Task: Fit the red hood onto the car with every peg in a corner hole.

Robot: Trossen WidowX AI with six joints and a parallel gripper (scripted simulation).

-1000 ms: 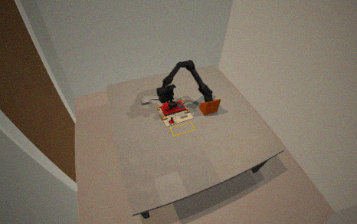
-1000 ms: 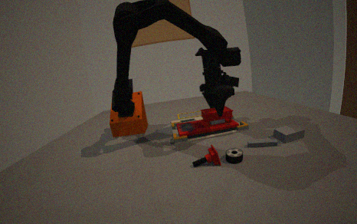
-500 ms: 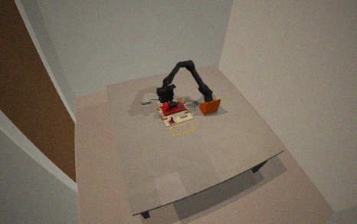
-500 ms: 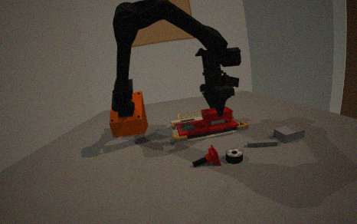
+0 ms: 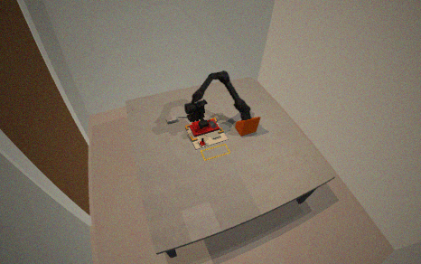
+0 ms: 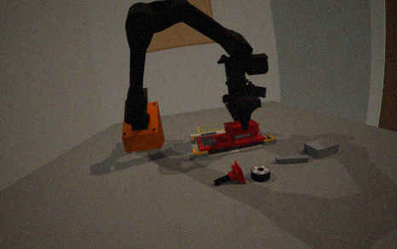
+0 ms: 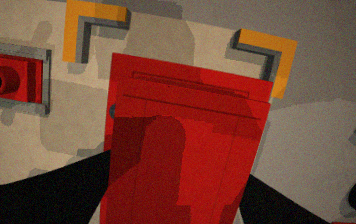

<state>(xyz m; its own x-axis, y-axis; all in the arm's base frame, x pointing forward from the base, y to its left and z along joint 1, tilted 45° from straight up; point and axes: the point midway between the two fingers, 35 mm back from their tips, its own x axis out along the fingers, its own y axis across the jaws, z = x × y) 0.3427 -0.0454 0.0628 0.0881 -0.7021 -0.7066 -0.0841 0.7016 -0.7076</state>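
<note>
My gripper tip is right at the red hood. From my gripper tip the other things lie so: black wheel 1 cm behind, 20 cm to the right, 4 cm below; grey engine block 3 cm below; jig 3 cm behind, 3 cm to the left, 4 cm below.
</note>
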